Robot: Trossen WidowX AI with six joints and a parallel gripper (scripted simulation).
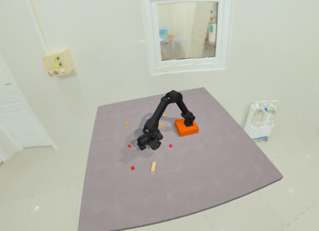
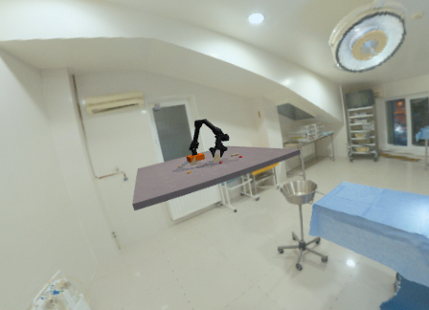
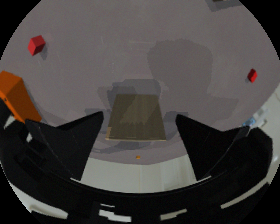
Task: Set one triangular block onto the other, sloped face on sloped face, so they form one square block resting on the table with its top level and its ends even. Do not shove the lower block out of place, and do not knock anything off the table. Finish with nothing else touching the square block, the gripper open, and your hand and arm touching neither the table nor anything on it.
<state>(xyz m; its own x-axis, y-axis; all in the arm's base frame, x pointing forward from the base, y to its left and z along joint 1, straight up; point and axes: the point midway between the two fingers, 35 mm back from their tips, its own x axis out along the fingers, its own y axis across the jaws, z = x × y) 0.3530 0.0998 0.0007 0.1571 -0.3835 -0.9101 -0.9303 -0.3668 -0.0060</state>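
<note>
The light wooden triangular block is 1 cm below my gripper tip. Round my gripper tip: tiny wooden bit 22 cm behind, 32 cm to the right, 2 cm below; then tiny orange piece 14 cm ahead, 34 cm to the right, 2 cm below.
</note>
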